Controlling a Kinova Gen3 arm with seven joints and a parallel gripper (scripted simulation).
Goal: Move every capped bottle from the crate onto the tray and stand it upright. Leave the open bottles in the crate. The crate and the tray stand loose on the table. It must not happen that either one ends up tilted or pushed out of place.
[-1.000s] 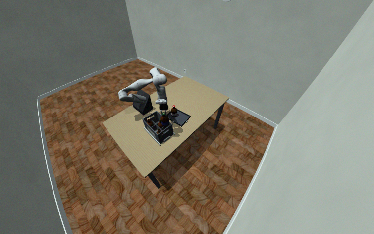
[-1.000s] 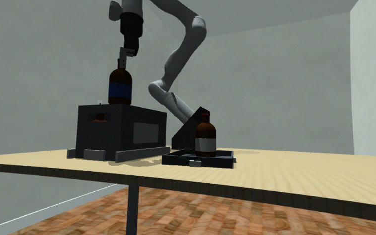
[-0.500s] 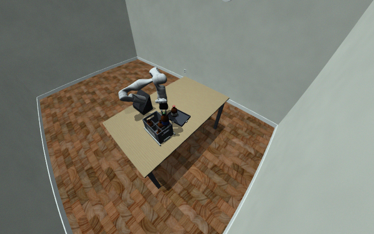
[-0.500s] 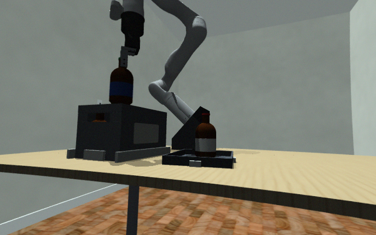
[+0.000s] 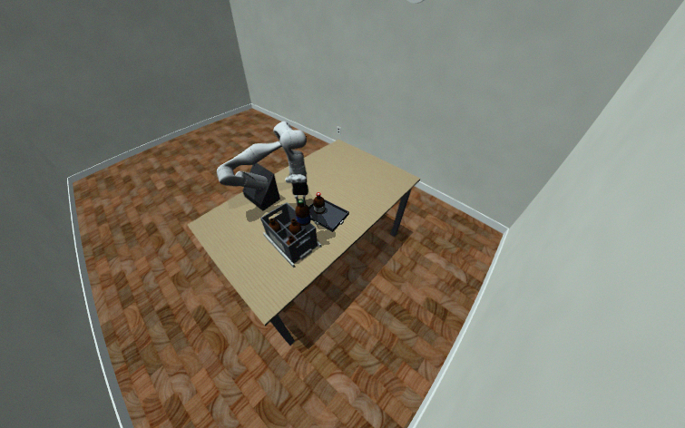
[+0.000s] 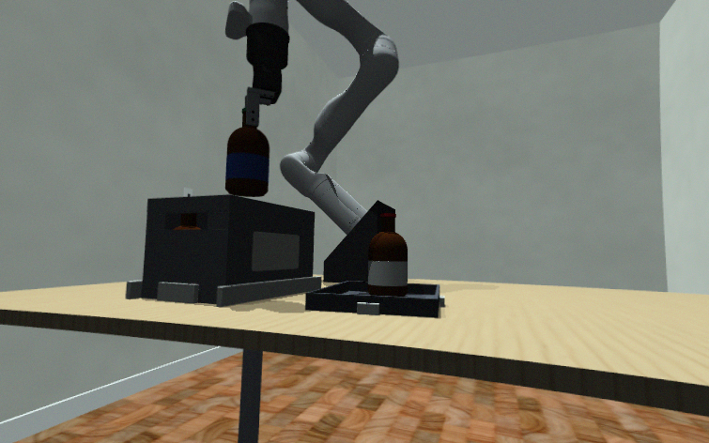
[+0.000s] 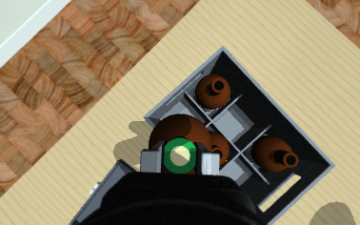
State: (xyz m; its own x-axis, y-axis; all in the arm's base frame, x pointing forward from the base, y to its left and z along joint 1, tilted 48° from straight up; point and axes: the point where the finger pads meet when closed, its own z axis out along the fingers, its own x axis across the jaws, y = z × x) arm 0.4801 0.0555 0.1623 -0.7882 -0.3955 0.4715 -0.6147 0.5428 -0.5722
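Now: hand 60 mm above the green-capped bottle. Round my hand: black tray 310 mm below, 240 mm to the left, 50 mm behind; then dark crate 240 mm below, 70 mm behind, 60 mm to the right.
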